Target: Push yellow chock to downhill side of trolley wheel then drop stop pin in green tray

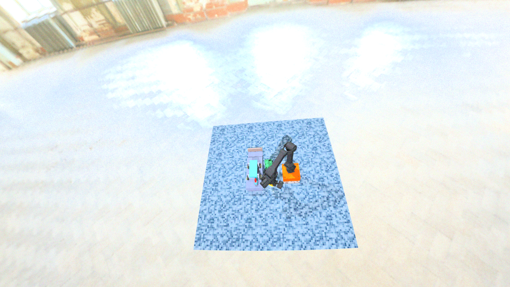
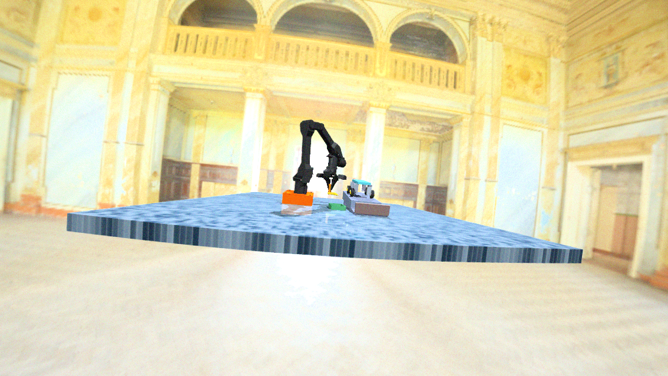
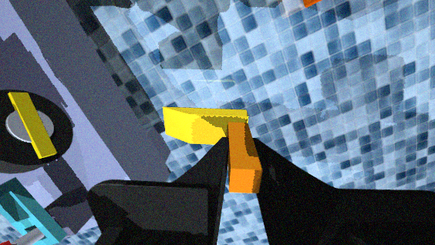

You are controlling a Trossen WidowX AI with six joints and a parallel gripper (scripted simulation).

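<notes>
The trolley lies 16 cm to the right of my gripper tip, 13 cm ahead of it and 2 cm above it. Also, from my gripper tip: red-headed stop pin: 14 cm ahead, 4 cm to the right, 4 cm above; then yellow chock: 2 cm to the right, 1 cm below, 1 cm ahead; then lilac ramp: 16 cm to the right, 13 cm ahead, 4 cm below.
</notes>
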